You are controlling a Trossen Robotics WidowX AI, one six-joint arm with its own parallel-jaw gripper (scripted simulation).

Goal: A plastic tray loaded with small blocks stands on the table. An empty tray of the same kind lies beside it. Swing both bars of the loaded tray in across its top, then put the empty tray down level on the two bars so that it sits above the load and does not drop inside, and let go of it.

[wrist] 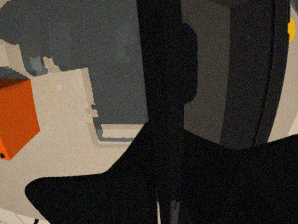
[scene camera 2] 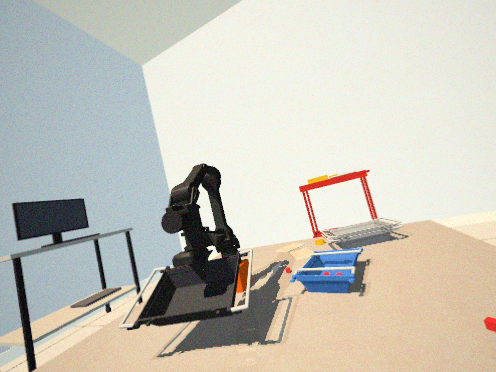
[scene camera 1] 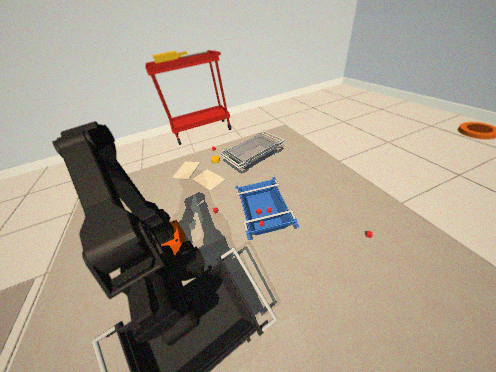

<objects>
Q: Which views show my gripper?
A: The wrist view, scene camera 2 and scene camera 1: all of them.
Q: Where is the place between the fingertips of my gripper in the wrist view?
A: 155, 126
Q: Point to a dark tray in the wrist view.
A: At 220, 76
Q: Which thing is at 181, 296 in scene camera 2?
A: A dark tray.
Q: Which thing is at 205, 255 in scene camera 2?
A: My gripper.
</objects>
